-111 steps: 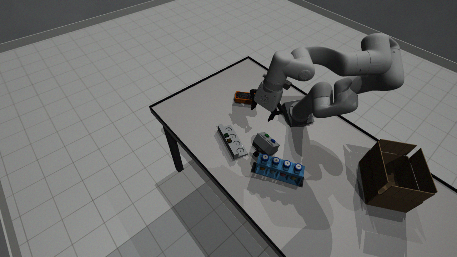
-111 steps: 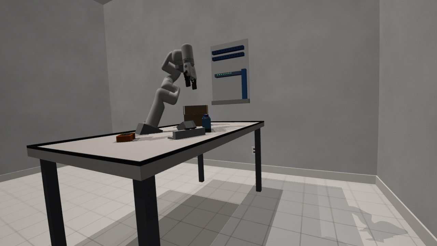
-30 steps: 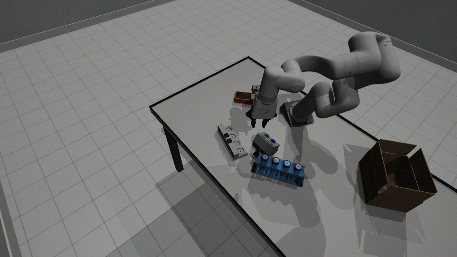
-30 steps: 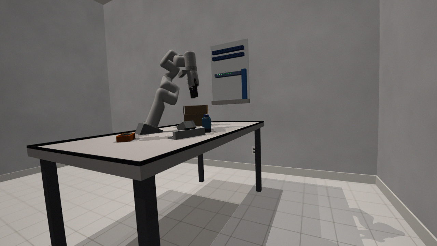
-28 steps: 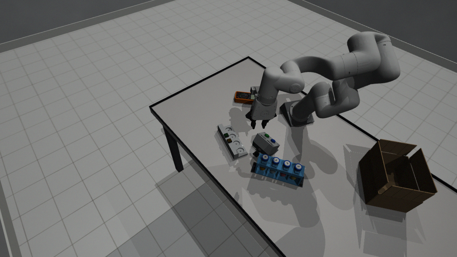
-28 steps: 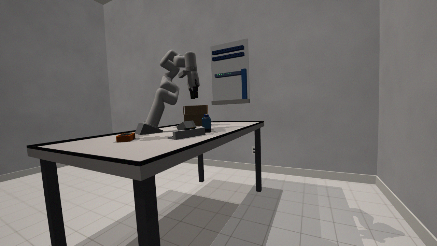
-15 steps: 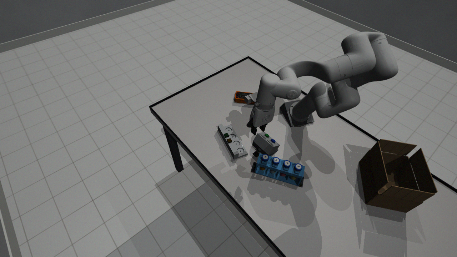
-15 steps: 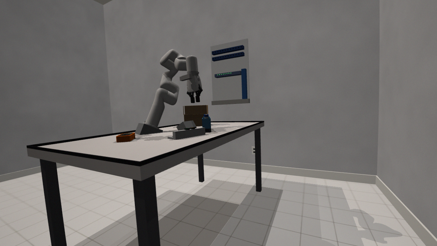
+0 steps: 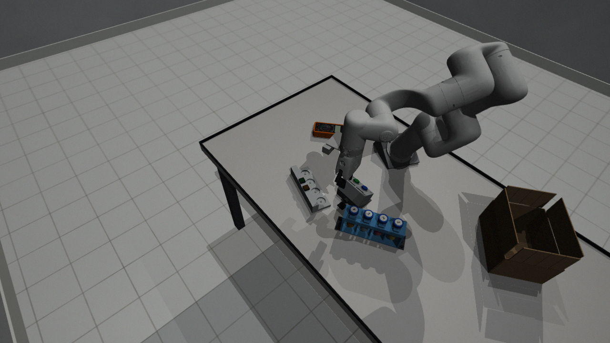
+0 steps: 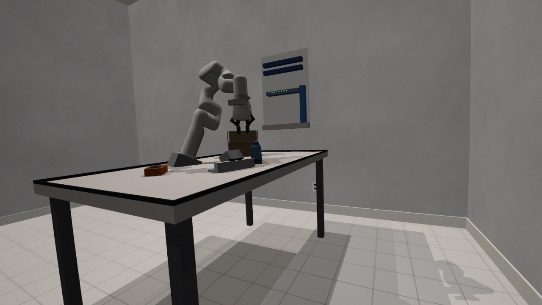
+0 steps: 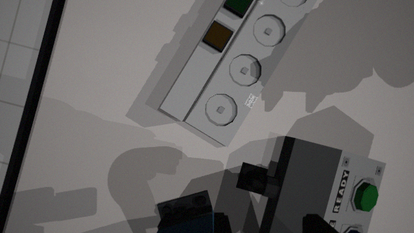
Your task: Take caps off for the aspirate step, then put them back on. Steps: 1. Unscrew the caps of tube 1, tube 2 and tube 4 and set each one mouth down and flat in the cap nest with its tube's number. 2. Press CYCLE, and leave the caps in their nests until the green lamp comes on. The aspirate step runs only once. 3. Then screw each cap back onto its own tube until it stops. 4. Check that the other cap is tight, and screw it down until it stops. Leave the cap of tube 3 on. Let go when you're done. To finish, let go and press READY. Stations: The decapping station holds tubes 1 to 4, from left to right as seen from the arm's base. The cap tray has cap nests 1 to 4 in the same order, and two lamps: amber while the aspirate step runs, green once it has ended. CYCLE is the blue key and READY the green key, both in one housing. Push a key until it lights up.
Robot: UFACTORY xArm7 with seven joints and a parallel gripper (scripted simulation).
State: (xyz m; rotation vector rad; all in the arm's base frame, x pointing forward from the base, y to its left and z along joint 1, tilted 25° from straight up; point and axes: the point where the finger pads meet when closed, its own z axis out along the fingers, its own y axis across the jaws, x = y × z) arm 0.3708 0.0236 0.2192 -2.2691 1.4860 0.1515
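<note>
The cap 1 is 200 mm to the left of my hand, 100 mm behind it and 80 mm below it. From my hand the other things lie so: cap 3: 130 mm to the left, 80 mm below, 30 mm behind; then key housing: 140 mm below, 90 mm behind, 20 mm to the right; then cap 4: 90 mm to the left, 80 mm below, 10 mm ahead.
</note>
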